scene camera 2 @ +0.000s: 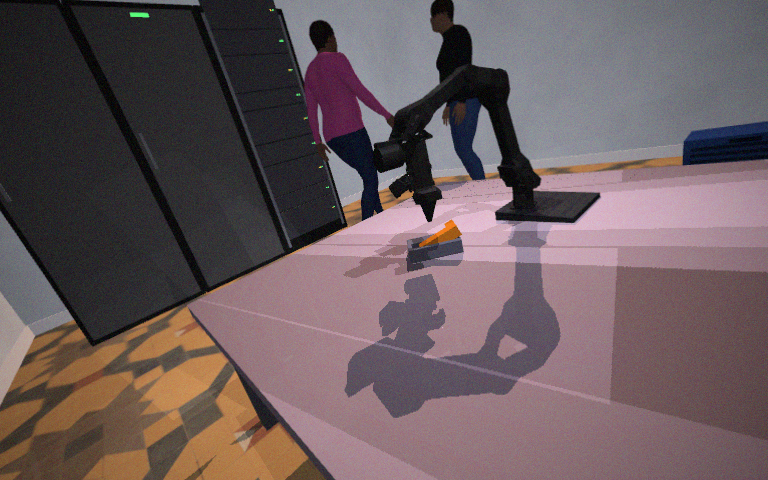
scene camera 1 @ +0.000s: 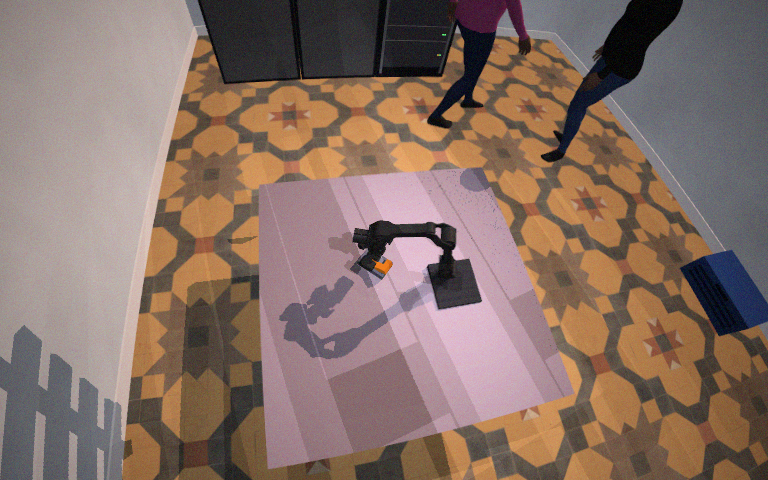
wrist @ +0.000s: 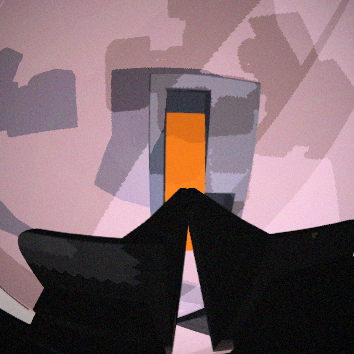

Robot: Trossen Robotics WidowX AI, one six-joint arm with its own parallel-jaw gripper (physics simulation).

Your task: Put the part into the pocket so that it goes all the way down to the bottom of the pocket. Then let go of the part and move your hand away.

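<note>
The orange part sits tilted in the pocket of the grey block. In the scene camera 2 view its left end is down in the pocket and its right end, nearer the arm's base, sticks up above the block's rim. In the wrist view a dark gap of open pocket shows beyond its far end. My gripper is shut and empty, pointing down, a little above the block and the part. Its fingers hide the near end of the part in the wrist view.
The block lies on the pink table. The arm's black base plate stands to its right. Shadows of the arm cross the table. Two people, dark cabinets and a blue box are beyond the table.
</note>
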